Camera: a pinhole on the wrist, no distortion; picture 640 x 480 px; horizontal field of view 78.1 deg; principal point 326.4 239.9 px. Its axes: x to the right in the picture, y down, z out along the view. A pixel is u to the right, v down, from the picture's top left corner.
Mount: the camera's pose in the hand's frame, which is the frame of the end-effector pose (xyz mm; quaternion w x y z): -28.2 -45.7 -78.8 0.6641 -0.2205 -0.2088 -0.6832
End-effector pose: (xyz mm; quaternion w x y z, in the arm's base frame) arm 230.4 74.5 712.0 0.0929 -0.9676 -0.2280 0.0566
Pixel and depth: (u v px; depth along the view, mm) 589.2 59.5 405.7
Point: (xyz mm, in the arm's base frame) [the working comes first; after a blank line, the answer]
In the camera's frame: 270.3 -185.5 405.7

-29.4 65.6 331.2
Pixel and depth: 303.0 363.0 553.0
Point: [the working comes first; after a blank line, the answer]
In the camera's frame: -32.8 172.6 553.0

445.0 -59.5 297.0
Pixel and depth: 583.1 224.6 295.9
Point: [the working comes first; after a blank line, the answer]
In the camera's frame: 192.6 -11.5 295.9

142.8 127.6 453.3
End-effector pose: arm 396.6 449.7 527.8 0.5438 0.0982 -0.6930 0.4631
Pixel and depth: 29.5 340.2 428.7
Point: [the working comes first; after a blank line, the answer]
In the camera's frame: -322.7 109.0 428.7

7.9 678.1 364.9
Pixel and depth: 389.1 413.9 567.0
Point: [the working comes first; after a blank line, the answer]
In the camera's frame: 90.1 250.1 567.0

-110.4 321.6 626.3
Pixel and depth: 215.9 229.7 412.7
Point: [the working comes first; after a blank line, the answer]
In the camera's frame: -115.6 -10.7 412.7

96.5 455.6 355.4
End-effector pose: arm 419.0 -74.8 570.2 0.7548 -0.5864 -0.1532 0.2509
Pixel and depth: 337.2 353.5 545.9
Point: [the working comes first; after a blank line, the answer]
In the camera's frame: 14.9 157.2 545.9

289.4 353.7 417.2
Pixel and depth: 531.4 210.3 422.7
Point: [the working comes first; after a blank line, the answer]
In the camera's frame: 219.7 -31.7 422.7

163.3 216.6 658.2
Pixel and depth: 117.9 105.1 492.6
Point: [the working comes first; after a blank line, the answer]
In the camera's frame: -260.4 -168.3 492.6

88.6 50.5 188.3
